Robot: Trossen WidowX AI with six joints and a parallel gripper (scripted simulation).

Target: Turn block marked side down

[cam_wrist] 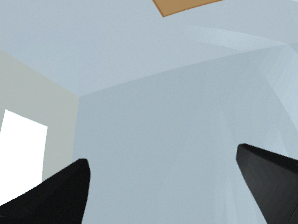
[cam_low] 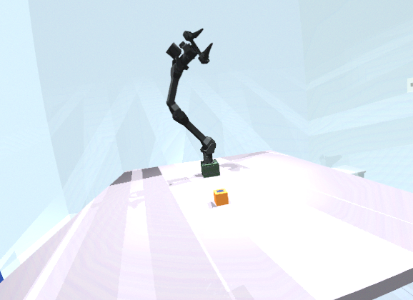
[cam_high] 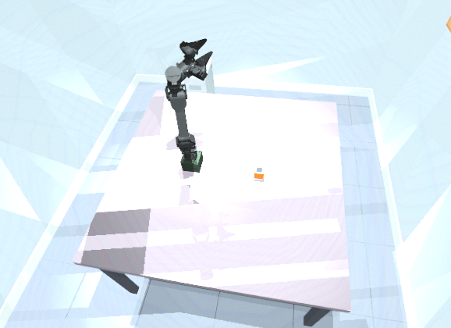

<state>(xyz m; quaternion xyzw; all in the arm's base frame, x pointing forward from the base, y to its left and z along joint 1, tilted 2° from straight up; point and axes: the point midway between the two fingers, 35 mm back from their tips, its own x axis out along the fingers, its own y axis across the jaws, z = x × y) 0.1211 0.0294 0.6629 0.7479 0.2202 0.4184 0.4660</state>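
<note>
The orange block lies 710 mm below my gripper tip, 230 mm ahead of it and 40 mm to the right of it.
</note>
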